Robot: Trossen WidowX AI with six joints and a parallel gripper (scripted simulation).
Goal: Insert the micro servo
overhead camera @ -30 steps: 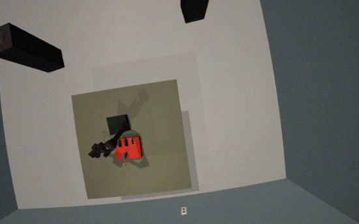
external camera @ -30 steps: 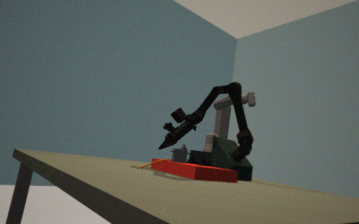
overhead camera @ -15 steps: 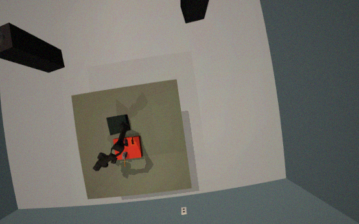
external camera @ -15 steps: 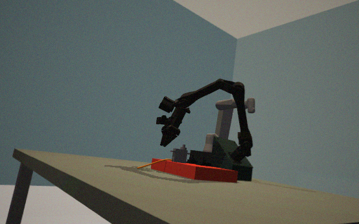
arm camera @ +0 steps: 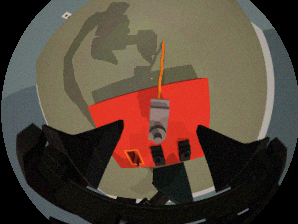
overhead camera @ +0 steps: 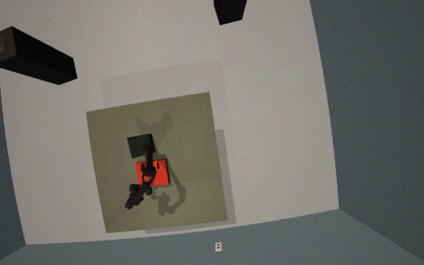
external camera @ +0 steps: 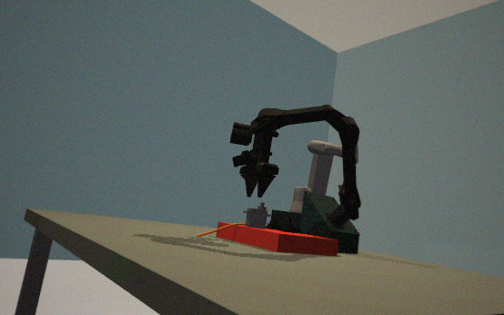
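Now: gripper tip 4 cm past the red deck, 3 cm to the right of it and 12 cm above it.
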